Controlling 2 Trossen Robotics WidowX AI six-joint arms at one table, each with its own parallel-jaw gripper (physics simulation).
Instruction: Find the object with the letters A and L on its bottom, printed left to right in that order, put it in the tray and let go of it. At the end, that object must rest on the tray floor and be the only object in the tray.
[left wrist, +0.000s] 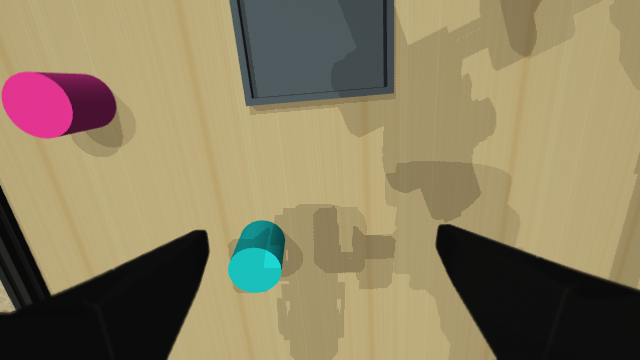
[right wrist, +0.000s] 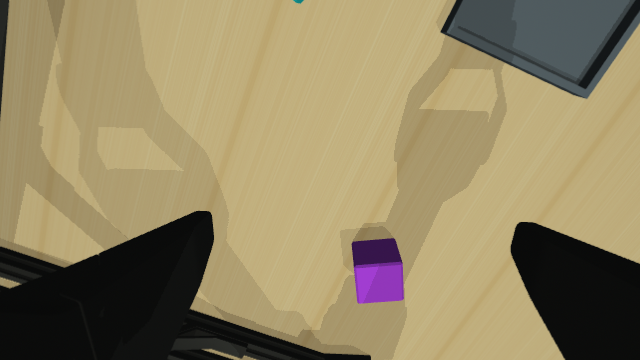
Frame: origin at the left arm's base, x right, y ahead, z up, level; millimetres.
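Seen in the pictures: left gripper, between the fingertips: (left wrist: 324, 237); right gripper, between the fingertips: (right wrist: 362, 230).
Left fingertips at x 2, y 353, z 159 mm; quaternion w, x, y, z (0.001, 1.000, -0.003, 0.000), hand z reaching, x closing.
Observation:
A point is followed by its place in that frame.
A teal cylinder (left wrist: 256, 267) @[x -51, y 249, z 27 mm] stands upright on the table in the left wrist view. My left gripper (left wrist: 324, 237) @[x 2, y 353, z 159 mm] is open and empty; the cylinder shows between its fingers, nearer the left one, lower than the tips. A pink cylinder (left wrist: 40, 106) @[x -199, y 394, z 26 mm] stands at the left. A purple cube (right wrist: 379, 280) @[x 7, y 723, z 17 mm] stands on the table in the right wrist view. My right gripper (right wrist: 362, 230) @[x 116, y 595, z 205 mm] is open above it and empty. The grey tray (left wrist: 320, 96) @[x 10, y 398, z -10 mm] (right wrist: 515, 64) @[x 5, y 507, z -10 mm] shows in part, and the part in view holds no object. The bottoms of the objects are hidden, and no letters show.
A small teal tip (right wrist: 298, 1) @[x 179, y 545, z -3 mm] shows at the top edge of the right wrist view. A black frame rail (right wrist: 280, 340) @[x 44, y 878, z -25 mm] runs along the bottom left of the right wrist view, and another rail (left wrist: 15, 260) @[x -297, y 242, z -10 mm] shows at the left edge of the left wrist view. Arm shadows cross the wooden table.

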